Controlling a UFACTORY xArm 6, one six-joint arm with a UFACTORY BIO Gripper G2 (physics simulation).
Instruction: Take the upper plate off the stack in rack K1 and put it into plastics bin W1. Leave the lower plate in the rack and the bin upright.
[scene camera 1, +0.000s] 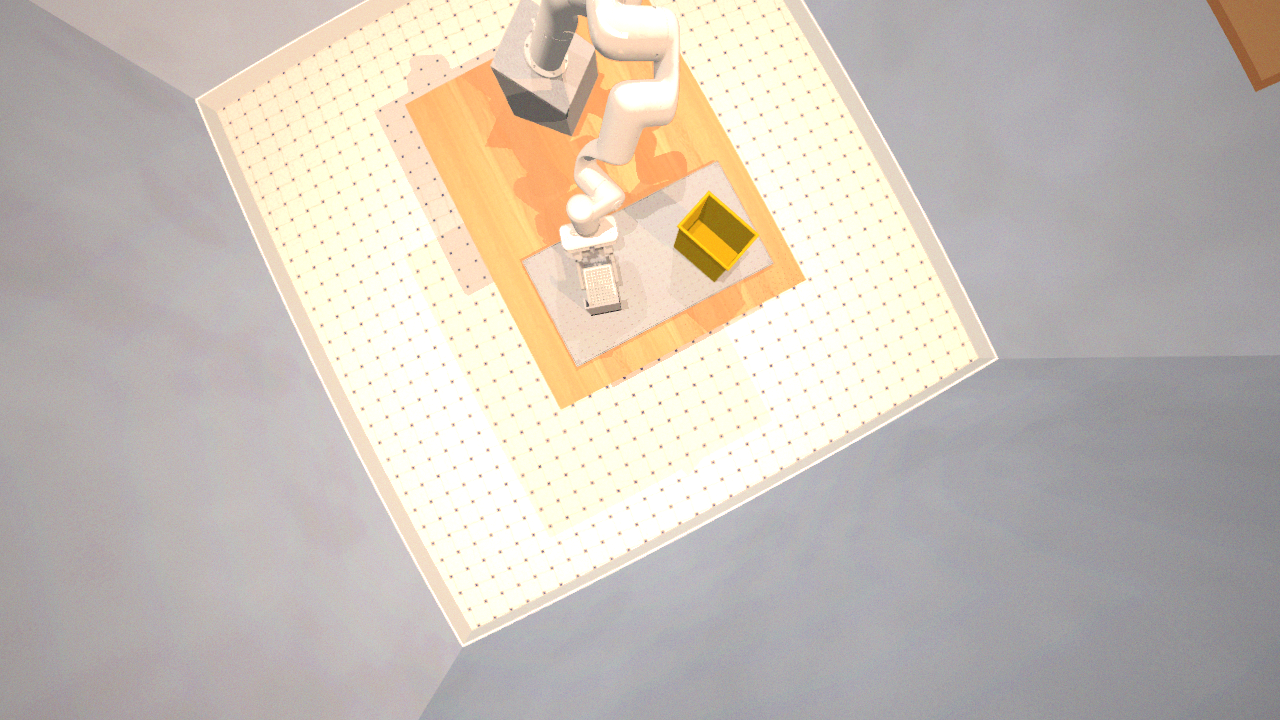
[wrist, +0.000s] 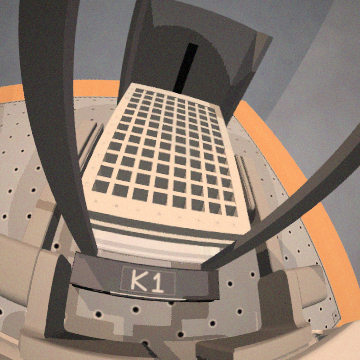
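The upper plate (scene camera 1: 600, 283) (wrist: 162, 155), cream with a grid of square wells, lies level at the top of rack K1 (scene camera 1: 604, 311) (wrist: 197, 286), a dark holder with tall curved corner posts. A pale band of the lower plate (wrist: 150, 246) shows beneath it in the wrist view; the size of any gap between the plates is hard to tell. My gripper (scene camera 1: 600, 274) (wrist: 169, 167) is shut on the upper plate, with a finger pad against each long side. Plastics bin W1 (scene camera 1: 699, 258) is yellow, open-topped and upright, to the right of the rack in the scene view.
Rack and bin stand on a grey perforated mat (scene camera 1: 648, 295) on the wooden table (scene camera 1: 550, 344). The robot's grey pedestal (scene camera 1: 528, 98) is at the table's far end. The arm reaches over the mat's far edge. The rack's posts rise around the plate's corners.
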